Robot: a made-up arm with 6 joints. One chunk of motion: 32 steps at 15 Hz.
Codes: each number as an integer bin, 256 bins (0 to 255) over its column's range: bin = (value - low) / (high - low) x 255, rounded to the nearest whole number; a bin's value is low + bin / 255 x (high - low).
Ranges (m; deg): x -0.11..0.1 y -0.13..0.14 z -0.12..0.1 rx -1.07..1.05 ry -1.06..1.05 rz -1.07..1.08
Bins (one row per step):
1: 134 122 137 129 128 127
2: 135 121 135 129 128 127
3: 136 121 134 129 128 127
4: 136 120 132 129 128 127
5: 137 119 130 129 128 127
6: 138 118 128 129 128 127
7: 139 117 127 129 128 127
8: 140 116 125 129 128 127
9: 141 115 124 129 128 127
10: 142 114 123 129 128 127
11: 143 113 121 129 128 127
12: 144 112 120 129 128 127
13: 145 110 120 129 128 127
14: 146 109 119 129 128 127
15: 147 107 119 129 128 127
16: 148 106 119 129 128 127
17: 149 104 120 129 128 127
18: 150 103 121 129 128 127
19: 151 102 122 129 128 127
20: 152 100 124 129 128 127
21: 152 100 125 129 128 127
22: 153 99 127 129 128 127
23: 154 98 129 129 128 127
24: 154 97 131 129 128 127
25: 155 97 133 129 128 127
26: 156 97 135 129 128 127
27: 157 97 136 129 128 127
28: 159 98 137 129 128 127
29: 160 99 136 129 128 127
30: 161 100 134 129 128 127
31: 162 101 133 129 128 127
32: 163 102 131 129 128 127
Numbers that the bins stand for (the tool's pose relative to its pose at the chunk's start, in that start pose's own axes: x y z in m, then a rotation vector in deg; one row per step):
1: 0.0004 -0.0008 -0.0018 0.00 0.00 0.00
2: 0.0012 -0.0019 -0.0035 0.00 0.00 0.00
3: 0.0020 -0.0019 -0.0044 0.00 0.00 0.00
4: 0.0020 -0.0029 -0.0061 0.00 0.00 0.00
5: 0.0028 -0.0040 -0.0078 0.00 0.00 0.00
6: 0.0036 -0.0051 -0.0096 0.00 0.00 0.00
7: 0.0045 -0.0061 -0.0104 0.00 0.00 0.00
8: 0.0053 -0.0072 -0.0122 0.00 0.00 0.00
9: 0.0061 -0.0082 -0.0130 0.00 0.00 0.00
10: 0.0069 -0.0093 -0.0139 0.00 0.00 0.00
11: 0.0078 -0.0104 -0.0156 0.00 0.00 0.00
12: 0.0086 -0.0114 -0.0165 0.00 0.00 0.00
13: 0.0094 -0.0135 -0.0165 0.00 0.00 0.00
14: 0.0102 -0.0146 -0.0173 0.00 0.00 0.00
15: 0.0111 -0.0167 -0.0173 0.00 0.00 0.00
16: 0.0119 -0.0178 -0.0173 0.00 0.00 0.00
17: 0.0127 -0.0199 -0.0165 0.00 0.00 0.00
18: 0.0135 -0.0209 -0.0156 0.00 0.00 0.00
19: 0.0144 -0.0220 -0.0147 0.00 0.00 0.00
20: 0.0152 -0.0241 -0.0130 0.00 0.00 0.00
21: 0.0152 -0.0241 -0.0122 0.00 0.00 0.00
22: 0.0160 -0.0252 -0.0104 0.00 0.00 0.00
23: 0.0168 -0.0262 -0.0087 0.00 0.00 0.00
24: 0.0168 -0.0273 -0.0070 0.00 0.00 0.00
25: 0.0176 -0.0273 -0.0053 0.00 0.00 0.00
26: 0.0185 -0.0273 -0.0035 0.00 0.00 0.00
27: 0.0193 -0.0273 -0.0027 0.00 0.00 0.00
28: 0.0209 -0.0262 -0.0018 0.00 0.00 0.00
29: 0.0218 -0.0252 -0.0027 0.00 0.00 0.00
30: 0.0226 -0.0241 -0.0044 0.00 0.00 0.00
31: 0.0234 -0.0231 -0.0053 0.00 0.00 0.00
32: 0.0242 -0.0220 -0.0070 0.00 0.00 0.00

